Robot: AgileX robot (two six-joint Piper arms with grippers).
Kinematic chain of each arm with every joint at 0, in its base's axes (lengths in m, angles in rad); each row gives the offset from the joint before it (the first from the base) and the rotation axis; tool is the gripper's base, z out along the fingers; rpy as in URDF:
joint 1: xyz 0 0 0.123 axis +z
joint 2: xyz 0 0 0 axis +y
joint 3: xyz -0.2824 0 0.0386 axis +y
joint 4: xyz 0.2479 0 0.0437 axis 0.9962 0 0.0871
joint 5: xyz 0 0 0 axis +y
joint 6: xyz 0.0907 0 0.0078 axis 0.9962 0 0.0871
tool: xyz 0 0 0 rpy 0 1.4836 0
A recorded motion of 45 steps. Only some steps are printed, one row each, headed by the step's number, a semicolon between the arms.
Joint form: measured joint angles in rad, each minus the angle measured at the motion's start. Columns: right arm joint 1, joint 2, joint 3, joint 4, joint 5, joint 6; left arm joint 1, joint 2, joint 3, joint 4, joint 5, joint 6.
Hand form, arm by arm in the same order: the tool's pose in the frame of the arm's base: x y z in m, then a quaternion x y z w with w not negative. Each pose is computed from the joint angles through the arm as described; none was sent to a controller.
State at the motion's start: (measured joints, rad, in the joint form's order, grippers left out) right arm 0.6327 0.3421 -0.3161 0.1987 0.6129 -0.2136; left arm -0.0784 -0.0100 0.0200 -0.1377 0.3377 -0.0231
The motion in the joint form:
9: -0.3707 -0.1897 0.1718 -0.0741 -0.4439 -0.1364; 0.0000 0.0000 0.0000 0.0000 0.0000 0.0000
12: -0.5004 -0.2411 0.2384 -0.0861 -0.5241 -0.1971; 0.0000 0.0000 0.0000 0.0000 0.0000 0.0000
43: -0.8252 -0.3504 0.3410 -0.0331 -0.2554 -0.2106; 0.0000 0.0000 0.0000 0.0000 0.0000 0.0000
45: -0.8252 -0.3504 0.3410 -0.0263 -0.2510 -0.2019; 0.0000 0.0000 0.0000 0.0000 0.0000 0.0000
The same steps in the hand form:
9: 0.0629 0.0189 0.2375 -0.18548 0.71403 0.01947 0.67482; 0.0530 -0.0083 0.1767 -0.01570 0.79182 -0.08838 0.60413
12: 0.0621 0.0092 0.2254 -0.15637 0.69837 -0.05444 0.69632; 0.0530 -0.0083 0.1767 -0.01570 0.79182 -0.08838 0.60413
43: 0.0532 -0.0050 0.1734 -0.04784 0.79801 -0.11481 0.58967; 0.0530 -0.0083 0.1767 -0.01570 0.79182 -0.08838 0.60413
45: 0.0531 -0.0047 0.1730 -0.04282 0.79947 -0.10885 0.58921; 0.0530 -0.0083 0.1767 -0.01570 0.79182 -0.08838 0.60413

